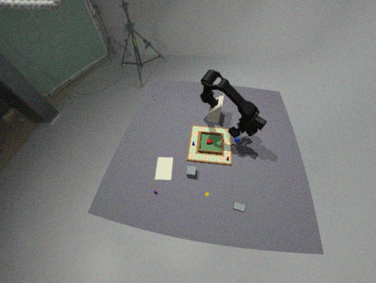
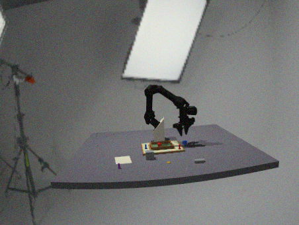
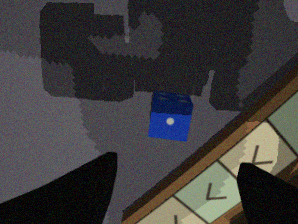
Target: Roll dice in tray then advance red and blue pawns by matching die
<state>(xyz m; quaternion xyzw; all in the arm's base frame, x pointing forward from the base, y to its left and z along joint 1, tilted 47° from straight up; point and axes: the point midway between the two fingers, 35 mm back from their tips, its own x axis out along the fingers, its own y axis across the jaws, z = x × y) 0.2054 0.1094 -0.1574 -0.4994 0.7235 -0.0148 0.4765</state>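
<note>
Right now the red pawn is 160 mm ahead of my gripper tip, 50 mm to the right of it and 40 mm below it. From my gripper tip the other things lie so: small yellow piece (400 mm ahead, 140 mm to the right, 70 mm below); then blue pawn (100 mm ahead, 280 mm to the right, 40 mm below); then white card (300 mm ahead, 430 mm to the right, 70 mm below).
</note>
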